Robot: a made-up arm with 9 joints. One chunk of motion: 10 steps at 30 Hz.
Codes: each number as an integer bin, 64 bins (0 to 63) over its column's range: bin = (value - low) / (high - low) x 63, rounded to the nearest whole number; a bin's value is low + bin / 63 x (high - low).
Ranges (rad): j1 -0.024..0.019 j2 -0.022..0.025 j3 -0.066..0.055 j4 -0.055..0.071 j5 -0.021..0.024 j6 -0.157..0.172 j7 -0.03..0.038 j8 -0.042..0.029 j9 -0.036..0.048
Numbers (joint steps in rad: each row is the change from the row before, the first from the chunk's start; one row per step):
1: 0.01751 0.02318 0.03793 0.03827 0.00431 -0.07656 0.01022 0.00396 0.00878
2: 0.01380 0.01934 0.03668 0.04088 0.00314 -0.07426 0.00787 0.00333 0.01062
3: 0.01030 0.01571 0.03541 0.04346 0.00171 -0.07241 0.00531 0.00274 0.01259
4: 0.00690 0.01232 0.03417 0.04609 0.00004 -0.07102 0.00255 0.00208 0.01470
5: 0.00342 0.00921 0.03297 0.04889 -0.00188 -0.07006 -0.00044 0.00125 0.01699
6: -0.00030 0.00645 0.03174 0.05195 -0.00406 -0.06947 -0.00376 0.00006 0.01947
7: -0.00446 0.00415 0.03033 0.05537 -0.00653 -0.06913 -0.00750 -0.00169 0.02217
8: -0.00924 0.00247 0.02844 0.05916 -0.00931 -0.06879 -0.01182 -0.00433 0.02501
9: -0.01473 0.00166 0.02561 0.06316 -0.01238 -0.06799 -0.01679 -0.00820 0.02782
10: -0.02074 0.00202 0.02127 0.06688 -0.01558 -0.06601 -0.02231 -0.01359 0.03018
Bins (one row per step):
1: 61 61 54 47 35 15 37 41 34
2: 55 55 53 48 34 16 35 40 35
3: 50 51 53 49 32 16 33 40 36
4: 45 46 52 51 29 16 30 39 38
5: 40 42 52 52 27 17 27 38 40
6: 35 38 51 53 24 17 24 37 42
7: 29 35 50 55 20 17 21 36 44
8: 22 33 49 57 16 17 17 33 46
9: 14 32 48 59 12 17 12 30 48
10: 5 32 45 61 8 17 7 25 50

